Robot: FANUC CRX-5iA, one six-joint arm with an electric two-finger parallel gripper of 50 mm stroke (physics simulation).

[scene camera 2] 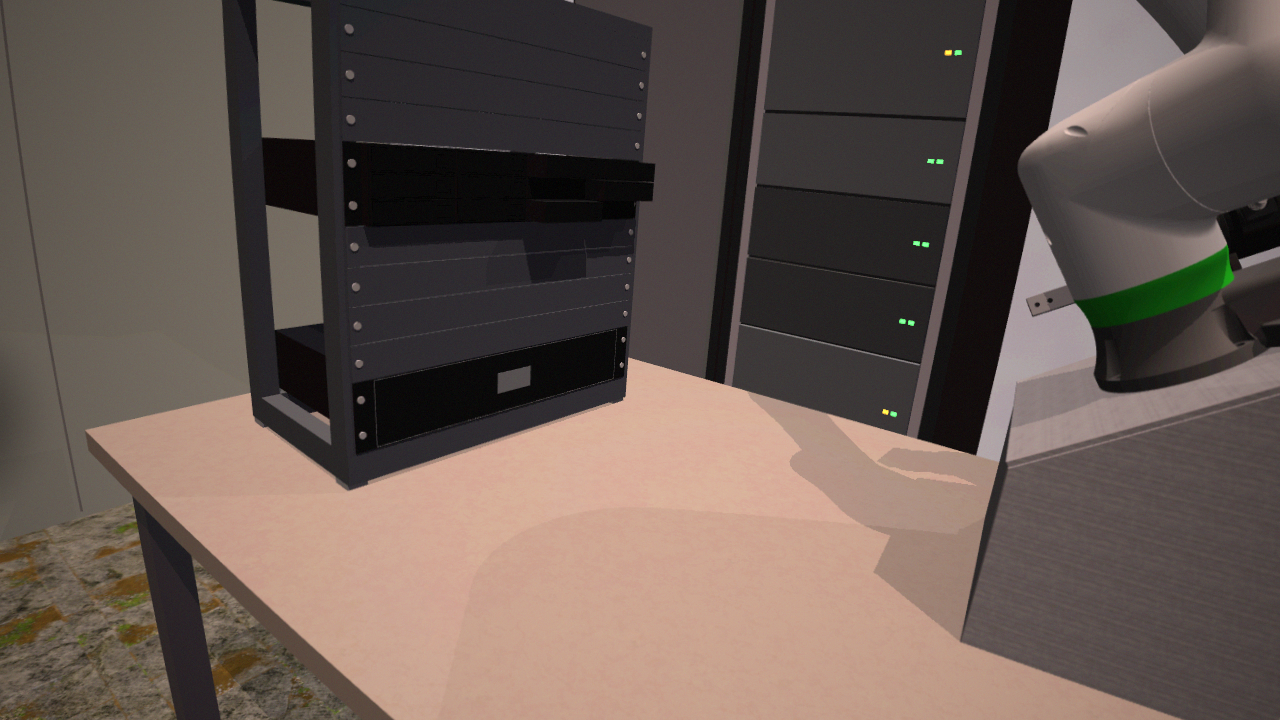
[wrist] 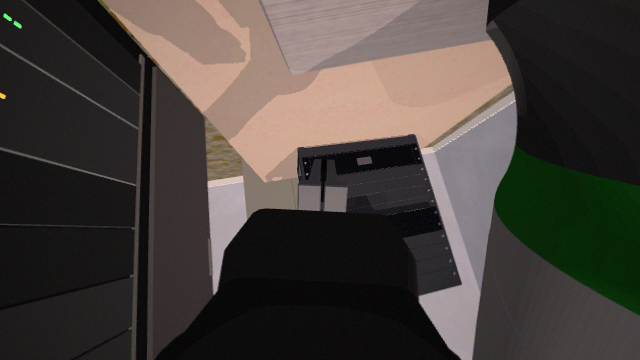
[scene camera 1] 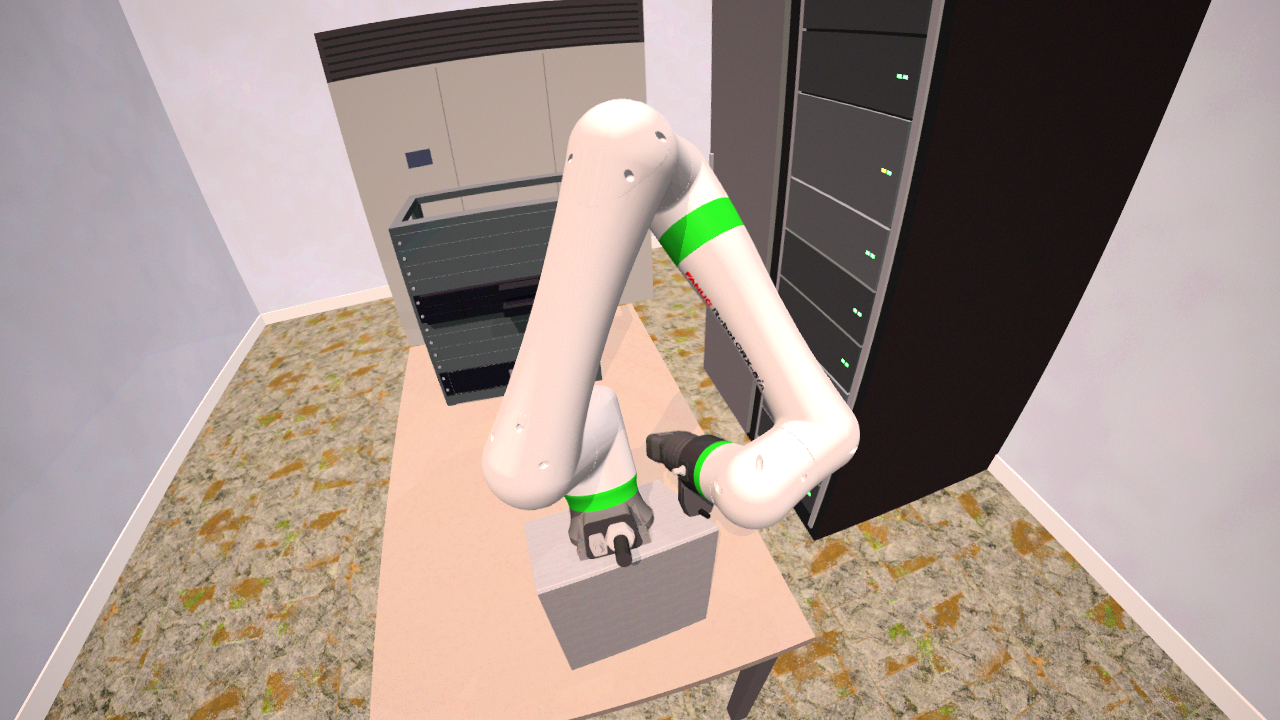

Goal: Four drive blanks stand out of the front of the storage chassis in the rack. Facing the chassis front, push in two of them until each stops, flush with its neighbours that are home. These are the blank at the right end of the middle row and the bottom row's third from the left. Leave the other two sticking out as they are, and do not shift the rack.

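Frame: origin at the arm's base, x ahead, y left, z up, level; millimetres.
Seen in the pictures: gripper, fingertip midpoint: [scene camera 2: 1029, 307] [wrist: 323, 172] [scene camera 1: 650, 449]; arm's base at its link origin: [scene camera 2: 1183, 360] [scene camera 1: 612, 527].
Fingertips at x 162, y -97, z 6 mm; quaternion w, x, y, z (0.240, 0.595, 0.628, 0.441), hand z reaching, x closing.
Note:
Offsets run from my fingertips to a thing's top centre. "spot": to the spot under its first point. Level surfaces: height alone.
The storage chassis [scene camera 1: 456, 307] [scene camera 2: 411, 183] [wrist: 417, 220] is the black unit midway up the open rack [scene camera 1: 418, 335] [scene camera 2: 334, 268] [wrist: 357, 141]. In scene camera 2, the blank at the right end of its middle row {spot: 519 mm ahead, 151 mm left, 83 mm up} [scene camera 2: 626, 190] and the bottom row's third blank {573 mm ahead, 256 mm left, 66 mm up} [scene camera 2: 565, 206] stand out of the front. Dark blanks above them also stand out, but their edges are hard to separate. The arm hides the chassis's right part in scene camera 1, and the gripper hides part in the wrist view. My gripper [wrist: 323, 172] is shut and empty, well away from the rack and pointed towards it.
The rack stands on the table {278 mm down} [scene camera 1: 447, 573] [scene camera 2: 680, 447] [wrist: 345, 112]. The arm's grey pedestal [scene camera 1: 631, 595] [scene camera 2: 1136, 510] [wrist: 345, 35] is at the table's near end. A tall server cabinet [scene camera 1: 1011, 223] [scene camera 2: 827, 295] [wrist: 65, 200] stands beside the table, near the wrist in scene camera 1.

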